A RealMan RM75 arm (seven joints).
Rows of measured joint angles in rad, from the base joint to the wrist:
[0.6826 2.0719 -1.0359 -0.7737 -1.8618 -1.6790 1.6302]
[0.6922 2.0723 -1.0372 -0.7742 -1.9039 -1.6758 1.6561]
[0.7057 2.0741 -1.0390 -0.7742 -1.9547 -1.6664 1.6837]
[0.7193 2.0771 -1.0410 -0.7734 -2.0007 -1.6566 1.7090]
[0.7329 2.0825 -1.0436 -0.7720 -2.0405 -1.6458 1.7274]
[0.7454 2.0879 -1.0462 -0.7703 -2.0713 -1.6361 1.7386]
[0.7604 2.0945 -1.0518 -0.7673 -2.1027 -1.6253 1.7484]
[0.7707 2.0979 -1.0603 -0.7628 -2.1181 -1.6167 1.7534]
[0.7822 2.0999 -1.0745 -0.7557 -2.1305 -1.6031 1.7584]
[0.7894 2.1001 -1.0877 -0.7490 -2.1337 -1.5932 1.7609]
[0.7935 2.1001 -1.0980 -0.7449 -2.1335 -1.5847 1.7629]
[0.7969 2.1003 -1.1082 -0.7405 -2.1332 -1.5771 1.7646]
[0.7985 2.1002 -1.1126 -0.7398 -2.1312 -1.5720 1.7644]
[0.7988 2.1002 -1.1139 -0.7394 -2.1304 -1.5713 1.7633]
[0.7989 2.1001 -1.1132 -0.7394 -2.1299 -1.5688 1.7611]
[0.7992 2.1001 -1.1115 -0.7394 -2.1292 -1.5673 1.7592]
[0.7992 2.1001 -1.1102 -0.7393 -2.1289 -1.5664 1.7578]
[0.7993 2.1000 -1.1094 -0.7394 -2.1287 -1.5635 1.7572]
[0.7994 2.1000 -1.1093 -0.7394 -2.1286 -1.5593 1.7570]
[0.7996 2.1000 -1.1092 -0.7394 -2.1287 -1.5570 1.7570]
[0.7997 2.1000 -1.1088 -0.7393 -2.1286 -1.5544 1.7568]
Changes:
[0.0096 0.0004 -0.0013 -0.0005 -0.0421 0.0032 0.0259]
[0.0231 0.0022 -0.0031 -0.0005 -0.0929 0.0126 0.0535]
[0.0367 0.0052 -0.0051 0.0003 -0.1389 0.0224 0.0788]
[0.0503 0.0106 -0.0077 0.0017 -0.1787 0.0332 0.0972]
[0.0628 0.0160 -0.0103 0.0034 -0.2095 0.0429 0.1084]
[0.0778 0.0226 -0.0159 0.0064 -0.2409 0.0537 0.1182]
[0.0881 0.0260 -0.0244 0.0109 -0.2563 0.0623 0.1232]
[0.0996 0.0280 -0.0386 0.0180 -0.2687 0.0759 0.1282]
[0.1068 0.0282 -0.0518 0.0247 -0.2719 0.0858 0.1307]
[0.1109 0.0282 -0.0621 0.0288 -0.2717 0.0943 0.1327]
[0.1143 0.0284 -0.0723 0.0332 -0.2714 0.1019 0.1344]
[0.1159 0.0283 -0.0767 0.0339 -0.2694 0.1070 0.1342]
[0.1162 0.0283 -0.0780 0.0343 -0.2686 0.1077 0.1331]
[0.1163 0.0282 -0.0773 0.0343 -0.2681 0.1102 0.1309]
[0.1166 0.0282 -0.0756 0.0343 -0.2674 0.1117 0.1290]
[0.1166 0.0282 -0.0743 0.0344 -0.2671 0.1126 0.1276]
[0.1167 0.0281 -0.0735 0.0343 -0.2669 0.1155 0.1270]
[0.1168 0.0281 -0.0734 0.0343 -0.2668 0.1197 0.1268]
[0.1170 0.0281 -0.0733 0.0343 -0.2669 0.1220 0.1268]
[0.1171 0.0281 -0.0729 0.0344 -0.2668 0.1246 0.1266]

